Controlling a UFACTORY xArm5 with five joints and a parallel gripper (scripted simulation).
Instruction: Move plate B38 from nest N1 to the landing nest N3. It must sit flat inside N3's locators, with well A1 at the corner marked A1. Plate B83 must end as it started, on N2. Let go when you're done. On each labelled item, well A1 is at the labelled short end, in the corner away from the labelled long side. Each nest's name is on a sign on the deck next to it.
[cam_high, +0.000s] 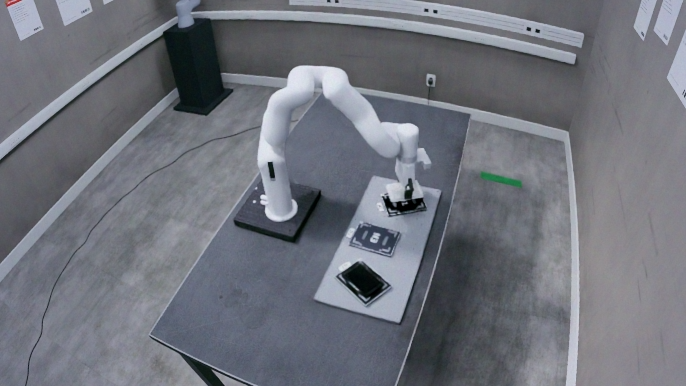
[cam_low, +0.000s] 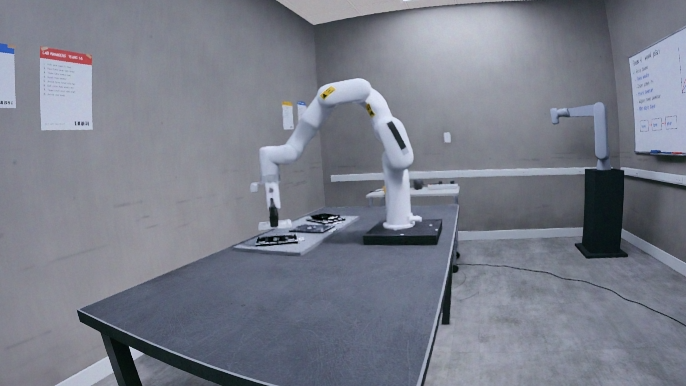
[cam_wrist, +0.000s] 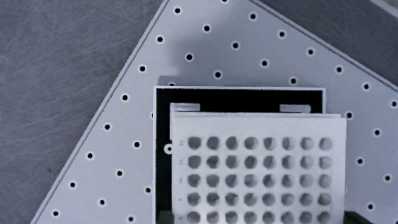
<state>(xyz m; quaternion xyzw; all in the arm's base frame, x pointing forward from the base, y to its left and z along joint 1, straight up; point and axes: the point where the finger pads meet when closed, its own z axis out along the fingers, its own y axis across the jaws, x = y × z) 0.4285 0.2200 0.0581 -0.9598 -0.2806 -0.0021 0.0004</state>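
Now: the dark-framed nest 70 mm below my hand. Round my hand: black plate: 20 mm behind, 410 mm to the right, 60 mm below; then white plate: 10 mm below.
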